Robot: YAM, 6 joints.
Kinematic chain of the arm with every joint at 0, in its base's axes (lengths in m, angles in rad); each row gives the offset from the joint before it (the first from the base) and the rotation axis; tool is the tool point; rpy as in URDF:
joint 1: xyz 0 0 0.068 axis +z
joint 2: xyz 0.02 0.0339 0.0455 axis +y
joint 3: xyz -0.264 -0.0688 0 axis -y
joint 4: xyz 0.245 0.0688 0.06 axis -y
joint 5: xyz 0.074 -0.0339 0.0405 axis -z
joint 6: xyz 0.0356 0 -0.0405 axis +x
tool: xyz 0 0 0 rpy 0 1.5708 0
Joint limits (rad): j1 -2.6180..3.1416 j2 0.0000..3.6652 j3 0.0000..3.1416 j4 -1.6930..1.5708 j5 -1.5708..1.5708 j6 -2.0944..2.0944
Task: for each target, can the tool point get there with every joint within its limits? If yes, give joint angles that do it. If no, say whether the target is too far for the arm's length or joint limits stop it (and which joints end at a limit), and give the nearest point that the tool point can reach.
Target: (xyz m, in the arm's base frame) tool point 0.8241 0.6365 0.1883
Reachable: no: too far | nearest point 0.5098 0.3938 0.1592 | short by 0.398 m
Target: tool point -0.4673 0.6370 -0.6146
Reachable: no: too far | nearest point -0.2910 0.3966 -0.2864 | short by 0.443 m
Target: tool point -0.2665 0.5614 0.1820
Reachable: yes | joints 2.0415 2.9109 2.8672 -0.3579 0.5013 1.7688
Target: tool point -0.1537 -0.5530 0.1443
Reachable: yes | joints -1.7843 2.6310 2.0294 0.4977 1.1896 -0.3882
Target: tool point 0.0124 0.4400 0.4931
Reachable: yes | joints 1.4977 1.9260 2.1417 -0.0117 -0.5873 0.5131
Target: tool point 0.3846 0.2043 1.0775
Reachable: no: too far | nearest point 0.2364 0.1256 0.6882 | short by 0.424 m
